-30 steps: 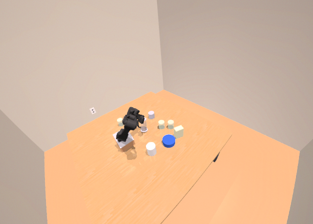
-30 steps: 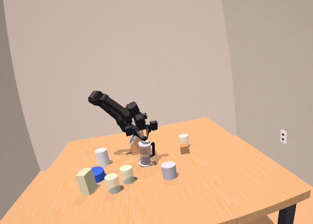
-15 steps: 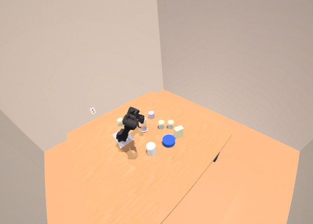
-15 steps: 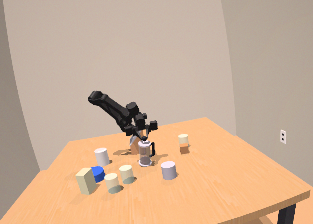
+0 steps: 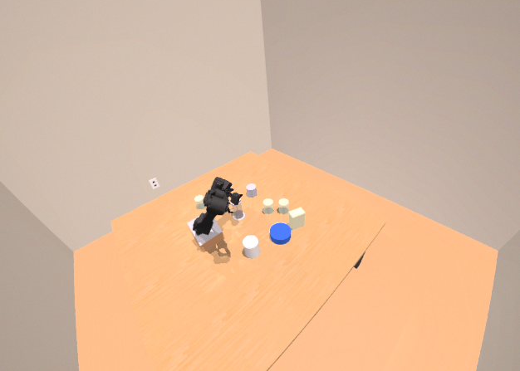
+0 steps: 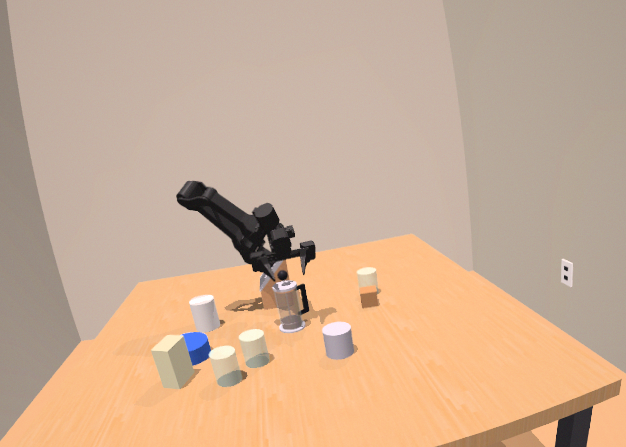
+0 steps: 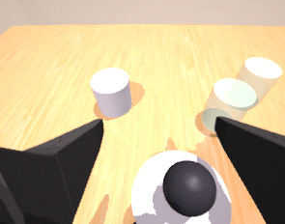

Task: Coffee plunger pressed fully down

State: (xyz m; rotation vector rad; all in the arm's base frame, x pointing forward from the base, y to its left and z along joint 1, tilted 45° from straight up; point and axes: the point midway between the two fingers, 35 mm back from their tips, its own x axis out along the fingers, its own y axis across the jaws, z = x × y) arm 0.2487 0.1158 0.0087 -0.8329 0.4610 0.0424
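Right now the coffee press is 50 mm behind my gripper tip, 10 mm to the right of it and 90 mm below it. From my gripper tip the other things lie so: beige box 200 mm ahead, 300 mm to the right, 110 mm below; blue cylinder 80 mm ahead, 310 mm to the right, 150 mm below.
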